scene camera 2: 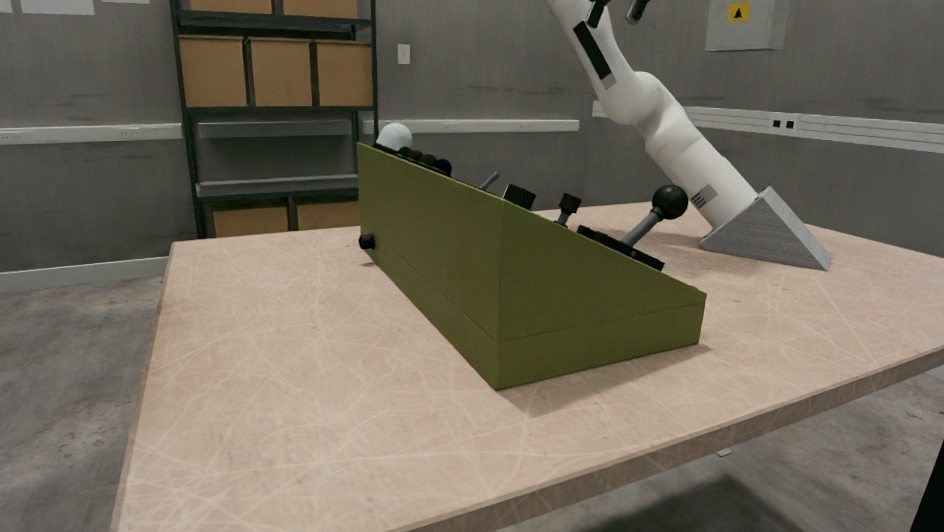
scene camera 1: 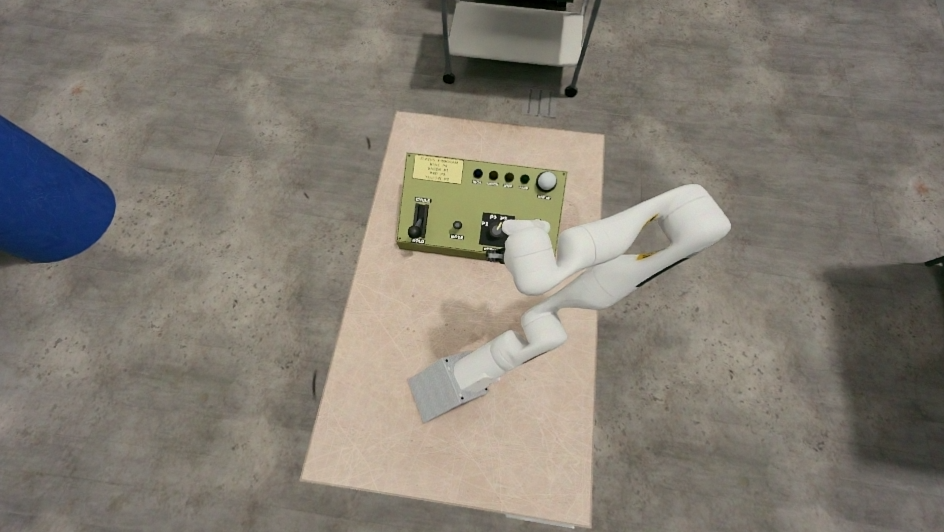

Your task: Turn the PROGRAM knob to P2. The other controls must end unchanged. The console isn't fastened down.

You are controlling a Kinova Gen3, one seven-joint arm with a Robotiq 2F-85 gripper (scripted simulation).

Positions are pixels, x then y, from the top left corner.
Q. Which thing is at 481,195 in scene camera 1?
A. An olive-green console.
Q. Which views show the olive-green console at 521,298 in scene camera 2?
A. Scene camera 2 and scene camera 1: all of them.
